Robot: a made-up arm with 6 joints.
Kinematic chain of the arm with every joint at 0, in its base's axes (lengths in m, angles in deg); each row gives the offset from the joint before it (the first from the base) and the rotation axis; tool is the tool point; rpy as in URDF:
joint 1: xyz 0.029 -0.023 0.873 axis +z
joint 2: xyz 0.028 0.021 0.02 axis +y
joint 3: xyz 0.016 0 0.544 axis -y
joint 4: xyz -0.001 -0.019 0 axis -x
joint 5: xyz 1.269 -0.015 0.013 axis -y
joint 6: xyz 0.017 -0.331 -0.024 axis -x
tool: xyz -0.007 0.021 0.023 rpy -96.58 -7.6 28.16
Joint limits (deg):
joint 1: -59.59..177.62
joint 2: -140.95..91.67
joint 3: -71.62..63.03
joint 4: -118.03..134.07
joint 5: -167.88..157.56
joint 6: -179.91..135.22
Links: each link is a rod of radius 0.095 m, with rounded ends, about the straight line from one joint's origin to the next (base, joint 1, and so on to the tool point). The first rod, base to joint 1, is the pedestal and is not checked.
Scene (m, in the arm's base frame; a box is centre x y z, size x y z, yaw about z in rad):
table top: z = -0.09
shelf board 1: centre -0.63 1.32 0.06 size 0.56 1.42 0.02 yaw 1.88
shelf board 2: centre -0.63 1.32 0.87 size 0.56 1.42 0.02 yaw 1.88
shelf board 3: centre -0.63 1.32 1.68 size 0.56 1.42 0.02 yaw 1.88
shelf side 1: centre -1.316 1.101 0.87 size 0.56 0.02 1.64 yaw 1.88
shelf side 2: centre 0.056 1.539 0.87 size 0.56 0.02 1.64 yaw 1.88
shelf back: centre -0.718 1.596 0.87 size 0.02 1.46 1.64 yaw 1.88
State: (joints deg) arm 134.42 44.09 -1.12 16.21 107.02 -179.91
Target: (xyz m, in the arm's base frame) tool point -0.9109 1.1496 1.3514
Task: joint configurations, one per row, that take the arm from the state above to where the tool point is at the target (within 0.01 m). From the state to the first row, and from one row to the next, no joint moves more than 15 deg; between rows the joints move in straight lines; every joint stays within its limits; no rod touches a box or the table.
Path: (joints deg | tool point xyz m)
1: 138.59 32.85 -14.14 13.01 108.02 -179.18 | -0.7284 1.1084 0.4649
2: 142.76 21.61 -27.16 9.82 109.02 -178.45 | -0.6969 0.9732 0.4744
3: 146.93 10.37 -40.18 6.62 110.03 -177.72 | -0.6422 0.8425 0.4663
4: 151.09 -0.88 -53.20 3.42 111.03 -176.99 | -0.5681 0.7217 0.4397
5: 152.69 -12.18 -48.41 5.21 111.21 -177.07 | -0.7169 0.7686 0.7138
6: 154.28 -23.48 -43.62 7.00 111.38 -177.14 | -0.7901 0.7696 1.0268
7: 155.88 -34.79 -38.83 8.79 111.56 -177.22 | -0.7760 0.7272 1.3515
8: 152.33 -23.29 -28.70 10.95 110.78 -177.72 | -0.8168 0.8178 1.3831
9: 148.78 -11.80 -18.57 13.11 109.99 -178.21 | -0.8562 0.9198 1.3944
10: 145.23 -0.31 -8.43 15.27 109.21 -178.71 | -0.8890 1.0314 1.3841
11: 141.68 11.18 1.70 17.43 108.43 -179.21 | -0.9108 1.1496 1.3515

